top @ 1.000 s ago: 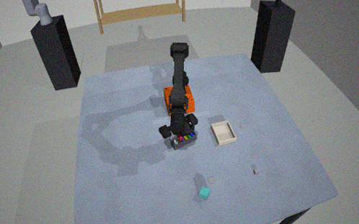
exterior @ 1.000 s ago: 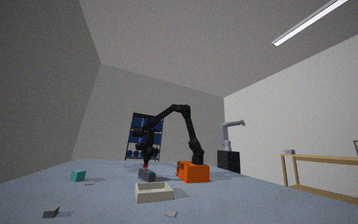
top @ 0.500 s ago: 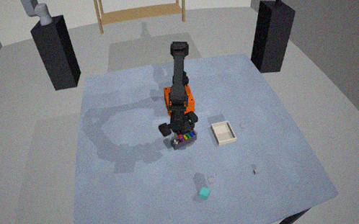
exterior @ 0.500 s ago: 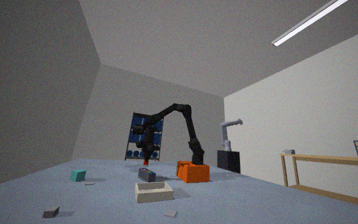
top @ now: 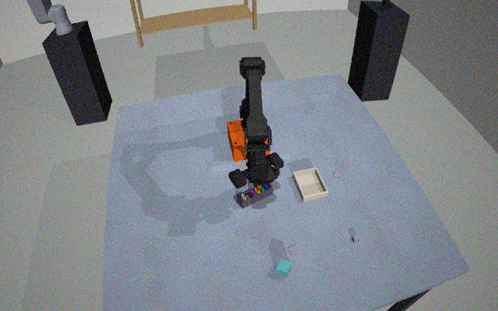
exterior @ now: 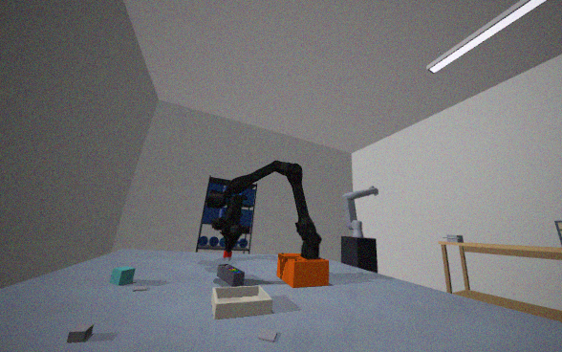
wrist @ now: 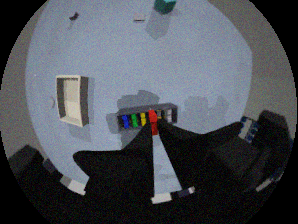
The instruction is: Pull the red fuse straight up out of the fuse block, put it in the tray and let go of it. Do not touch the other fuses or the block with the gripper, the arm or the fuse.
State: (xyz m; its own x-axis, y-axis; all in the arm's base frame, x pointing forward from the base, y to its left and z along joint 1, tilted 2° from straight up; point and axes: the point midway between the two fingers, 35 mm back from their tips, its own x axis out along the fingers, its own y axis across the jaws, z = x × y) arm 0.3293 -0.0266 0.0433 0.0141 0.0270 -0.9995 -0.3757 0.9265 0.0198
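The beige tray lies 22 cm to the left of my gripper tip, 9 cm below it and 3 cm behind it. From my gripper tip the other things lie so: purple fuse (7 cm below, 1 cm to the right, 1 cm behind); white fuse (7 cm below, 5 cm to the right); red fuse (1 cm below).
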